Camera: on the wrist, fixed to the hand. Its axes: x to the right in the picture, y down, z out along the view.
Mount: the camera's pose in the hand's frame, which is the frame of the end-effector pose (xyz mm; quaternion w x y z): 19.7 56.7 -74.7 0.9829 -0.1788 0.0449 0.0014
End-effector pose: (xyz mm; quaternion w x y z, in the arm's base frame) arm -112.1 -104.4 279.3 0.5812 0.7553 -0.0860 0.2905
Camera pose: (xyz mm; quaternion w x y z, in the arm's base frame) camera -147.8 -48.6 348.5 0.7097 0.6253 -0.1114 0.3049
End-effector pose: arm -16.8 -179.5 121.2 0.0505 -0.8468 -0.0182 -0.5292
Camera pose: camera -70.2 -244.1 167.6 0.1002 0.8176 -0.0802 0.5613
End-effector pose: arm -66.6 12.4 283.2 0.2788 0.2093 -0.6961 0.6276
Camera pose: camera -108.5 94.6 257.3 0.3418 0.1267 -0.7842 0.5022
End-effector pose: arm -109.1 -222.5 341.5 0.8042 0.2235 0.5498 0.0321
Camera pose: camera -157.5 -141.5 324.7 0.8056 0.0752 0.5704 0.1410
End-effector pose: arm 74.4 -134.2 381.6 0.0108 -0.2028 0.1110 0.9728
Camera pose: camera 81.9 -206.4 319.1 0.0320 0.2448 0.0641 -0.9669
